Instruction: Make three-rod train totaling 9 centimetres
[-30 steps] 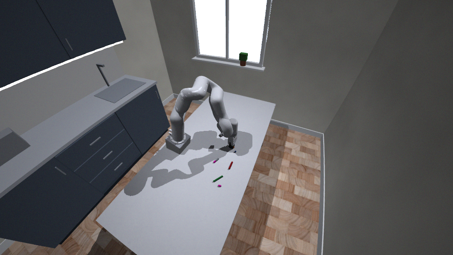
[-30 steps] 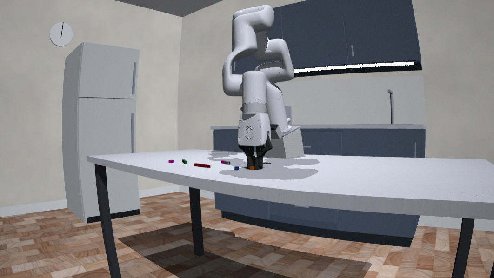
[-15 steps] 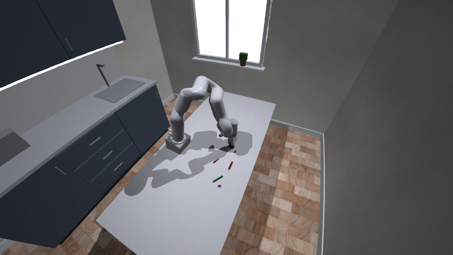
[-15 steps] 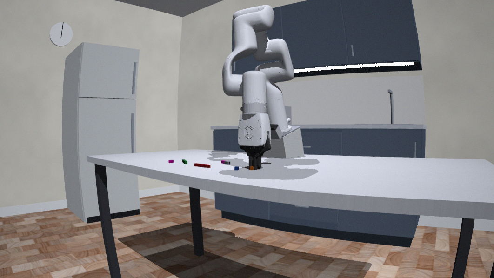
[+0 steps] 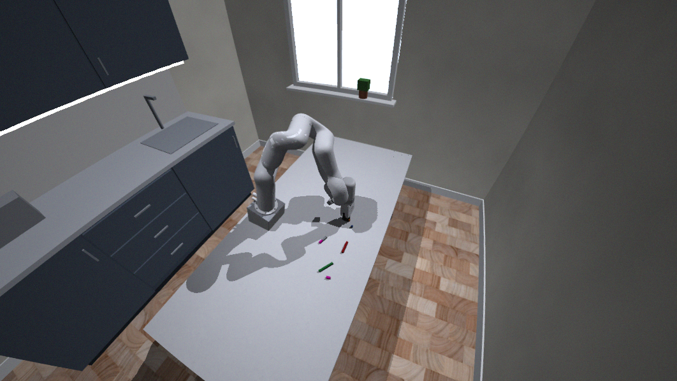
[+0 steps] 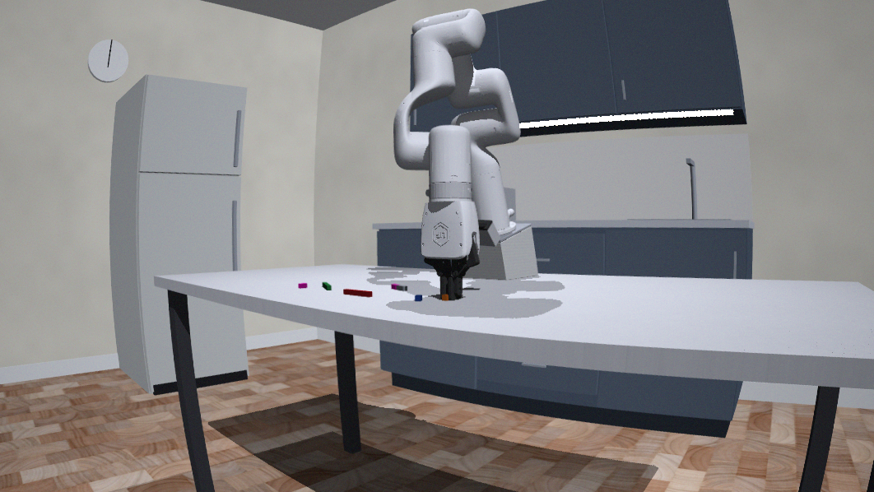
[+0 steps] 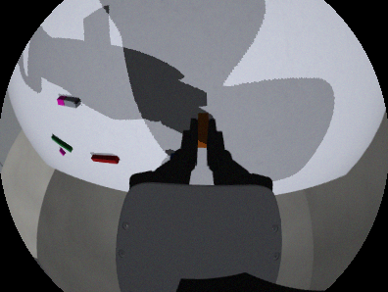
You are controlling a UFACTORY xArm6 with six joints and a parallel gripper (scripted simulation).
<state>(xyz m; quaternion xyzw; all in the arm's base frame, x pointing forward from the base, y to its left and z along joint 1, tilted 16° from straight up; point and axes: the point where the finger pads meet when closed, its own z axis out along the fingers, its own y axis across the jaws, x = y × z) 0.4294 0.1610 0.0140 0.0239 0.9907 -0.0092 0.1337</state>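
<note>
The grey rod is 7 cm behind my hand, 17 cm to the right of it and 2 cm below it. The rest, counted from my hand: red rod (6 cm ahead, 18 cm to the right, 2 cm below); then small blue rod (5 cm ahead, 4 cm to the right, 2 cm below); then orange rod (2 cm below).
</note>
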